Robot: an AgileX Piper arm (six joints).
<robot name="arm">
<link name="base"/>
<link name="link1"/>
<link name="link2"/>
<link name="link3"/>
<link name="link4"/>
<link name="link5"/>
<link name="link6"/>
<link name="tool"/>
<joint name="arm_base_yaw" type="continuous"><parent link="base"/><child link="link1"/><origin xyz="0 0 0.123" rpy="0 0 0"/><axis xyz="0 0 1"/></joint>
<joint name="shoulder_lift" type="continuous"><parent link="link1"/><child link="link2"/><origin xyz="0 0 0" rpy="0 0 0"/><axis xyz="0 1 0"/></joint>
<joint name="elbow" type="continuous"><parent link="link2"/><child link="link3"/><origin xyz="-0.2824 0 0.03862" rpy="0 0 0"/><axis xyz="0 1 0"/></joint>
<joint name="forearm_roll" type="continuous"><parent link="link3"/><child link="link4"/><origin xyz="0.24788 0 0.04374" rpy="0 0 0"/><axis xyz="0.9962 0 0.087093"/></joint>
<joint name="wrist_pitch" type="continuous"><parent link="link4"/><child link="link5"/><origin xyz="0 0 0" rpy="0 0 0"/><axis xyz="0 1 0"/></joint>
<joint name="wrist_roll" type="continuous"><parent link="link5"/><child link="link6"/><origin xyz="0.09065 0 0.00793" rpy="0 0 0"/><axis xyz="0.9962 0 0.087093"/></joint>
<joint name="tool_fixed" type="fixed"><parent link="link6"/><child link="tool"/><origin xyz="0 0 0" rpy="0 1.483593 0"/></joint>
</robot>
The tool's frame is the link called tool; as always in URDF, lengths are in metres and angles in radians. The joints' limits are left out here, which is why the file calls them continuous.
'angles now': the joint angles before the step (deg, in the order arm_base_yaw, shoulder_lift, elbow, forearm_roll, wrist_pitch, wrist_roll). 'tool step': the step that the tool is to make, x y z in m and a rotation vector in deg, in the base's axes. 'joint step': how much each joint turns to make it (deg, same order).
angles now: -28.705, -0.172, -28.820, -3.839, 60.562, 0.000
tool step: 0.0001, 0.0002, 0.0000, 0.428, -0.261, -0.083
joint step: 0.009, -0.002, -0.004, 0.163, 0.006, 0.409
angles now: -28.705, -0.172, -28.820, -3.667, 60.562, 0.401
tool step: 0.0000, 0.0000, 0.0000, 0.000, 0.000, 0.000
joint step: 0.000, 0.000, 0.000, 0.000, 0.000, 0.000
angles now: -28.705, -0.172, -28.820, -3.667, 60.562, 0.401
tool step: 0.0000, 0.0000, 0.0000, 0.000, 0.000, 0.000
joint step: 0.000, 0.000, 0.000, 0.000, 0.000, 0.000
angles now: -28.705, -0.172, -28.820, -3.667, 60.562, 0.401
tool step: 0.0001, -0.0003, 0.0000, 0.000, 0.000, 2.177
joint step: 2.182, 0.008, 0.003, -0.005, -0.011, 0.005
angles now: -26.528, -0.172, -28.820, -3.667, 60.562, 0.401
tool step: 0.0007, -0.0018, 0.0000, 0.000, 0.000, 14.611
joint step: 14.637, -0.009, -0.004, -0.026, 0.014, 0.024
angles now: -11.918, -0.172, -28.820, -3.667, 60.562, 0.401
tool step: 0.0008, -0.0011, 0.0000, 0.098, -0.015, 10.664
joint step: 10.682, -0.004, -0.003, 0.032, 0.007, 0.081
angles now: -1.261, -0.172, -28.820, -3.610, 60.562, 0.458
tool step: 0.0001, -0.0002, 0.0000, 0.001, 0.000, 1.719
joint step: 1.740, -0.010, -0.005, -0.020, 0.016, 0.019
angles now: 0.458, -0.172, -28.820, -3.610, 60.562, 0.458
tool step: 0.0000, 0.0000, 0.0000, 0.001, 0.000, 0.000
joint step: 0.000, 0.000, 0.000, 0.000, 0.000, 0.001
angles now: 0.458, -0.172, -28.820, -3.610, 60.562, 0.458
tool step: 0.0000, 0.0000, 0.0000, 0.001, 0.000, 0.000
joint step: 0.000, 0.000, 0.000, 0.000, 0.000, 0.001
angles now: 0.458, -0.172, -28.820, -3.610, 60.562, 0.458
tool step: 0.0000, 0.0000, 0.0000, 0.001, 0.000, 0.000
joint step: 0.000, 0.000, 0.000, 0.000, 0.000, 0.001
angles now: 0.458, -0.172, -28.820, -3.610, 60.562, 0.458
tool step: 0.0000, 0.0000, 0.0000, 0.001, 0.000, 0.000
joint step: 0.000, 0.000, 0.000, 0.000, 0.000, 0.001
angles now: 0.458, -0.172, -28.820, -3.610, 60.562, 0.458
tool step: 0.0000, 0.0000, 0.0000, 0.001, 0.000, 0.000
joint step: 0.000, 0.000, 0.000, 0.000, 0.000, 0.001
